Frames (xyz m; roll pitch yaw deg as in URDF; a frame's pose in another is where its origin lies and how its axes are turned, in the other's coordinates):
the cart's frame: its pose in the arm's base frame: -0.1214 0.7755 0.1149 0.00 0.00 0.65
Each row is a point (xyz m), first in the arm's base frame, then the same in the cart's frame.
Working: the arm's base frame: its pose in the cart's frame: 0.1126 -0.7768 -0.1149 0.00 0.00 -0.65

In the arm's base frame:
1: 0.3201 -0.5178 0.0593
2: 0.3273 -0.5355 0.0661
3: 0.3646 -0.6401 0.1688
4: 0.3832 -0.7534 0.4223
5: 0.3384 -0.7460 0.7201
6: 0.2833 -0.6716 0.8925
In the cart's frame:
1: 0.4268 -1.2982 -0.0556
2: 0.4338 -1.3160 -0.0488
3: 0.4699 -1.4210 0.0539
4: 0.4872 -1.5345 0.3074
5: 0.4425 -1.5266 0.6052
6: 0.3883 -1.4516 0.7776

